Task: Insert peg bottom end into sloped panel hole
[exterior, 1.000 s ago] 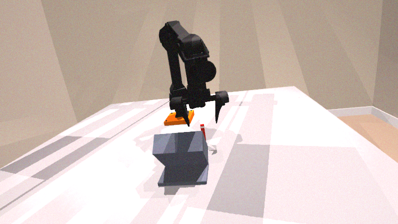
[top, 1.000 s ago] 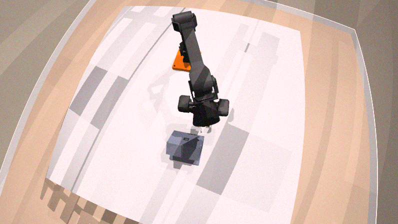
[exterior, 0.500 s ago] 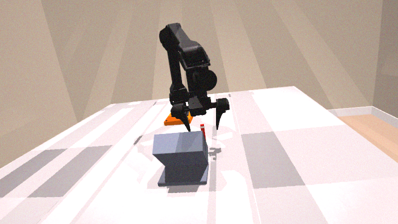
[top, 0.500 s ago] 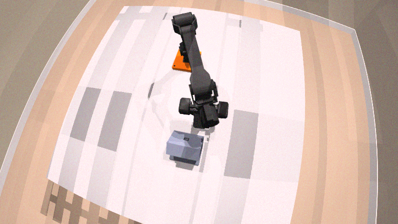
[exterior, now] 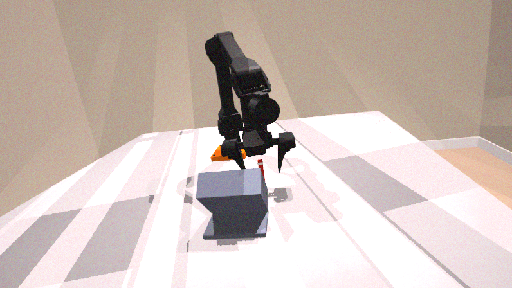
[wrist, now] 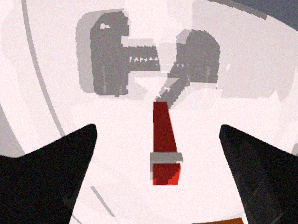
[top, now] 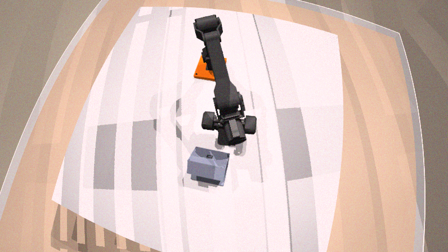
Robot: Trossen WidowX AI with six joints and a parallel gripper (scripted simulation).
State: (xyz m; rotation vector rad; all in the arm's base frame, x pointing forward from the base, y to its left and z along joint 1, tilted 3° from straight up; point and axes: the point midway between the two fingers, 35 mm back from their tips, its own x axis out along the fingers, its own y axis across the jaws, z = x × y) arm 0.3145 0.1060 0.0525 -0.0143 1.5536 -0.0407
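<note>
Right now my gripper tip is 140 mm short of the sloped panel, 60 mm to the left of it and 30 mm below it. From my gripper tip the other things lie so: red peg (20 mm above); flat foot (160 mm ahead, 60 mm to the right, 40 mm below).
</note>
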